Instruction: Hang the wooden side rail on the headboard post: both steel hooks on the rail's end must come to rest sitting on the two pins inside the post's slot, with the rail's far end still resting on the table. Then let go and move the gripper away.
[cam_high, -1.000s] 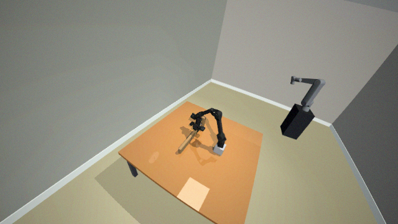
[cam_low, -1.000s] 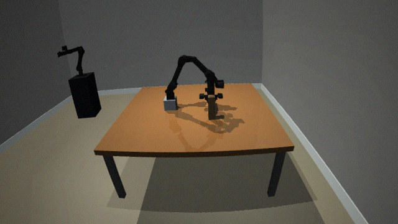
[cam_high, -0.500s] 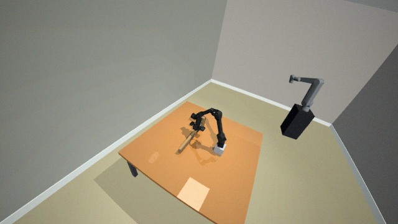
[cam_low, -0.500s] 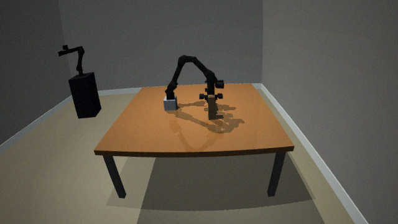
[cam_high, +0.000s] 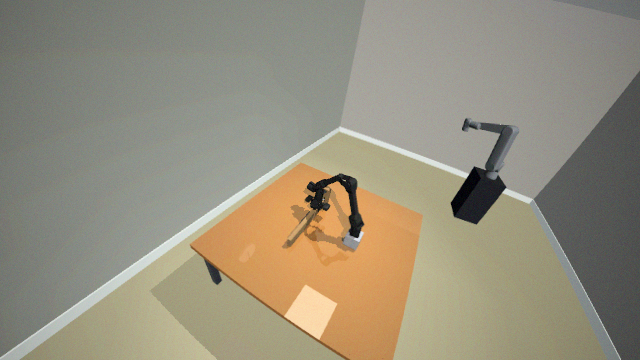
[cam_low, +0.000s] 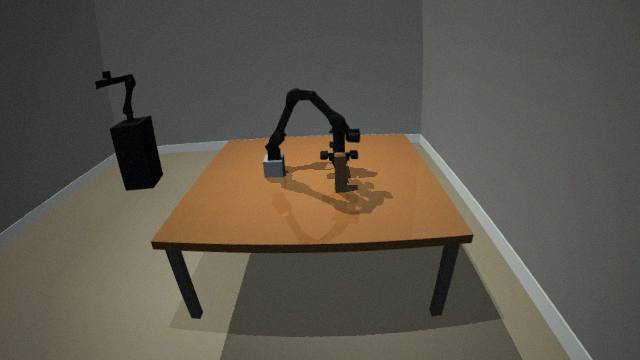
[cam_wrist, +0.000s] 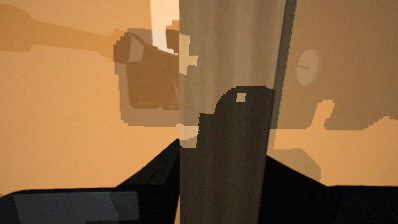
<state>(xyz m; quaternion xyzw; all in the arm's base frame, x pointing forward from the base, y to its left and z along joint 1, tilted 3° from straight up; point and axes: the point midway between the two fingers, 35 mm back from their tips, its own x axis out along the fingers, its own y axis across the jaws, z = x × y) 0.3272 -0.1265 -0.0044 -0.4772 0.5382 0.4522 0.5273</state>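
My gripper tip is 140 mm to the left of the headboard post, 40 mm below it and 20 mm past it.
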